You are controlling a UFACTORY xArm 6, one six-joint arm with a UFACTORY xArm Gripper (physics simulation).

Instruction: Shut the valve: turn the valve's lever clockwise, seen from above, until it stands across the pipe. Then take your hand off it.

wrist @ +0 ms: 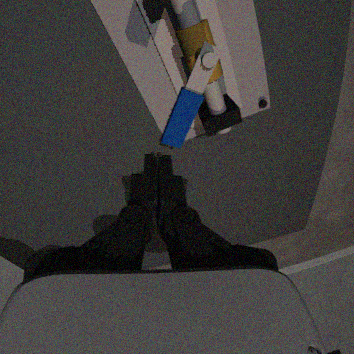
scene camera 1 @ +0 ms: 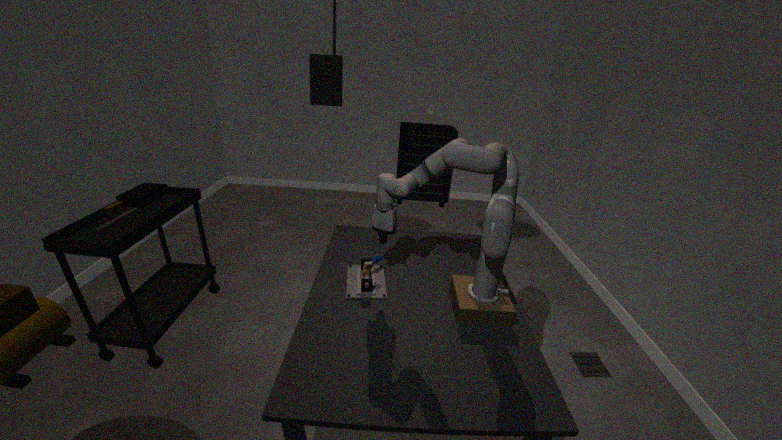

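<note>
The valve has a yellow body (scene camera 1: 366,269) (wrist: 196,37) on a pipe, fixed to a light base plate (scene camera 1: 353,282) (wrist: 242,55). Its lever, with a blue handle (scene camera 1: 376,259) (wrist: 182,118), stands at a slant to the pipe, roughly midway between along and across, pointing away from the pipe's near end toward the plate's corner in the wrist view. My gripper (scene camera 1: 382,239) (wrist: 155,171) is shut and empty. It hangs above the table, higher than the lever, and its tips show just below the blue handle's end in the wrist view, apart from it.
A dark support (wrist: 222,116) holds the pipe's near end. The dark table (scene camera 1: 426,339) carries the plate and the arm's wooden base block (scene camera 1: 483,314). A black cart (scene camera 1: 123,218) stands on the floor to the left. A dark box (scene camera 1: 326,79) hangs at the back.
</note>
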